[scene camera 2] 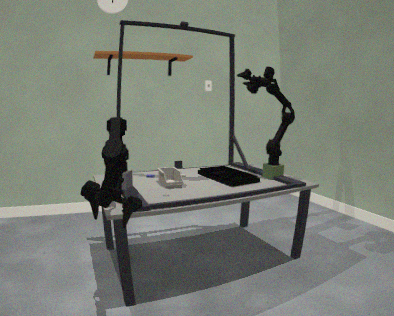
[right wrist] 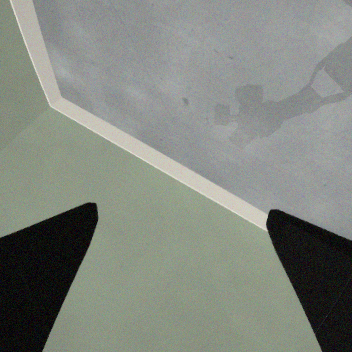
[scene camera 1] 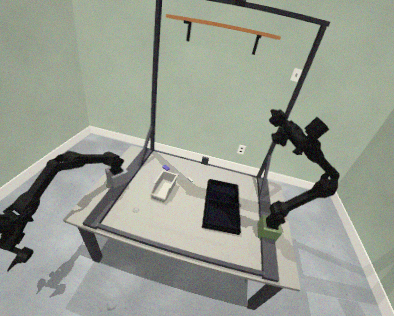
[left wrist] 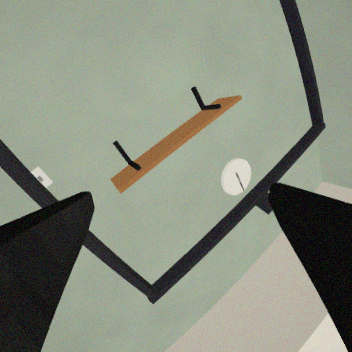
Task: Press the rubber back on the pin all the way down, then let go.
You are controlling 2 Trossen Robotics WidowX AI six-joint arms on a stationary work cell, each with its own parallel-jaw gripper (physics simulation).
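Frame: origin at the left arm's base, x back, y left, z down, level; millimetres.
Seen in the pictures: left gripper, fingertip midpoint: (scene camera 2: 240, 79) (left wrist: 181, 195); right gripper, fingertip midpoint: (scene camera 2: 110, 223) (right wrist: 184, 214); left arm's base, link origin: (scene camera 2: 273, 164) (scene camera 1: 272, 223); right arm's base, link origin: (scene camera 1: 116, 170).
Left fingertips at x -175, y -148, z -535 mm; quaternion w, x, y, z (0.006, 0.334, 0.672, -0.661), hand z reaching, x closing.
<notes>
Offsets run from my left fingertips to a thing's middle.
A tiny pale object @[dx -570, dy +234, dz +616 mm] (scene camera 1: 135, 210) (scene camera 2: 166, 195) lies low on the front-left part of the table; it may be the pin with its rubber back, but it is too small to tell its parts or how far the back sits. My left gripper (scene camera 1: 271, 128) (scene camera 2: 242, 80) (left wrist: 181, 195) is open and empty, raised high above the table's right side, far from that object. My right gripper (scene camera 2: 110, 221) (right wrist: 184, 214) is open and empty, hanging beyond the table's left front edge. Neither wrist view shows the pin.
A whitish open bin @[dx -475, dy +32, dz +585 mm] (scene camera 1: 159, 194) (scene camera 2: 173, 185) stands left of the middle. A blue object @[dx -533, dy -172, dz +615 mm] (scene camera 1: 166, 167) (scene camera 2: 150, 176) lies behind it. A black tray @[dx -100, dy +30, dz +602 mm] (scene camera 1: 221, 206) (scene camera 2: 229, 176) lies to the right. A small white thing @[dx -340, dy -119, dz +617 mm] (scene camera 1: 190, 179) lies between bin and tray. Dark frame posts (scene camera 1: 155, 75) (scene camera 2: 232, 100) rise from the table.
</notes>
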